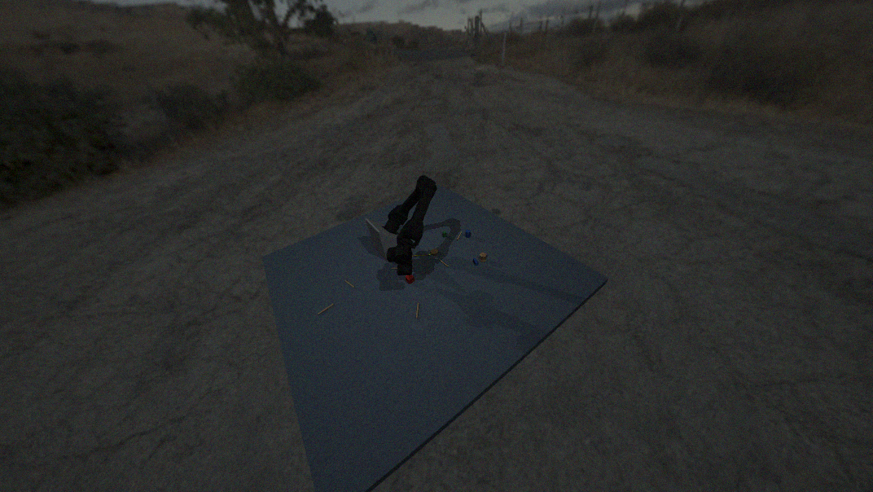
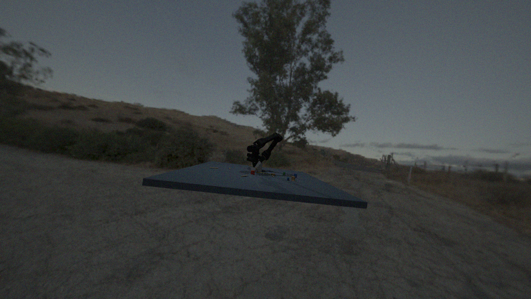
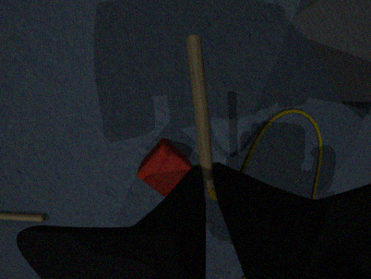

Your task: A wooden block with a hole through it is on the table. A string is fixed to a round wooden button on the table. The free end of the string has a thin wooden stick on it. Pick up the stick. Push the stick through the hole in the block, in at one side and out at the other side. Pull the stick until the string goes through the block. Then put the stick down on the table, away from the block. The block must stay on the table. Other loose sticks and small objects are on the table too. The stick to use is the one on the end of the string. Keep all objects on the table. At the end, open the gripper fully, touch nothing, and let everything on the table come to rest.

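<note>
Now: the red block 5 cm below my gripper tip, 2 cm ahead of it and 1 cm to the right of it. Also, from my gripper tip: thin wooden stick 1 cm to the right, 1 cm behind; green object 35 cm to the left, 9 cm behind, 5 cm below; blue object 29 cm to the left, 18 cm ahead, 5 cm below.
</note>
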